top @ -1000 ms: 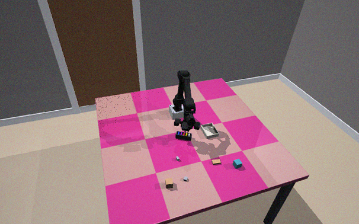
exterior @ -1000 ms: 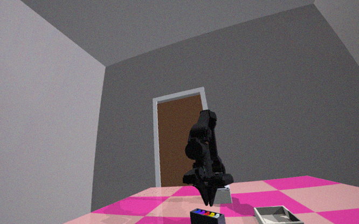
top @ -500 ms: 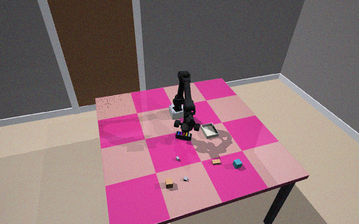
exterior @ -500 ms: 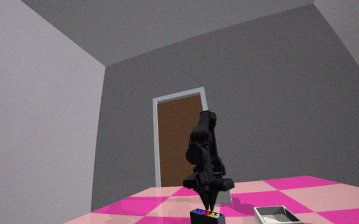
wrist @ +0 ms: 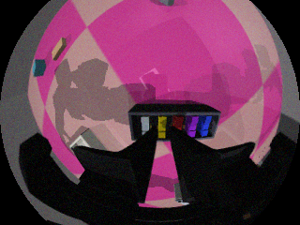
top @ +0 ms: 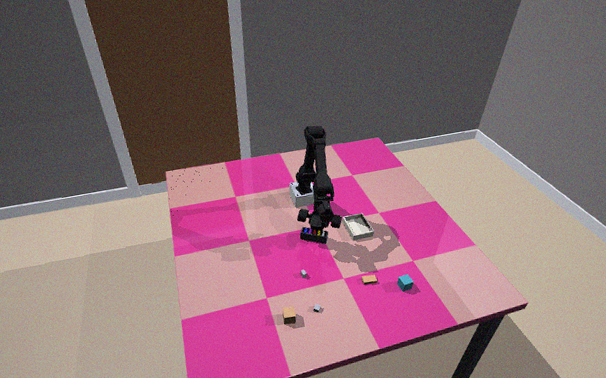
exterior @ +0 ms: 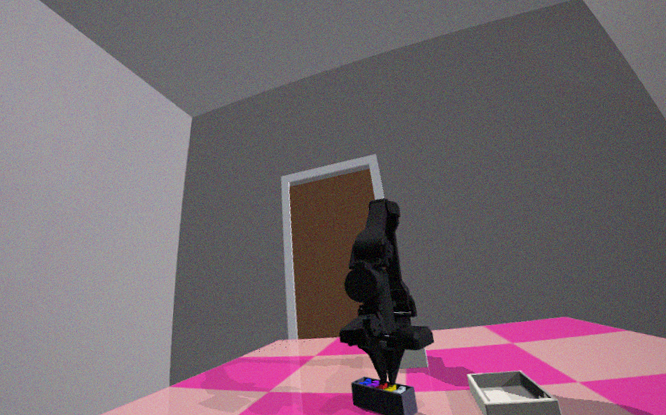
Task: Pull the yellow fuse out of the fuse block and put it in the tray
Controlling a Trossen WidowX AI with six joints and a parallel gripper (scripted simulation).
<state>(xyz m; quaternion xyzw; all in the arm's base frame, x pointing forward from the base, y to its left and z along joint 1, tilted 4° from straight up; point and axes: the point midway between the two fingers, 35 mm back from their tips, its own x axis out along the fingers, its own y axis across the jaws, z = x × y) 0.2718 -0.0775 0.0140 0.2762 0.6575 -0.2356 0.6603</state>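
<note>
The yellow fuse is 20 mm below my gripper tip. From my gripper tip the other things lie so: grey tray (200 mm to the left, 40 mm below, 30 mm ahead); teal cube (390 mm ahead, 170 mm to the left, 20 mm below); flat tan piece (300 mm ahead, 60 mm to the left, 40 mm below).
</note>
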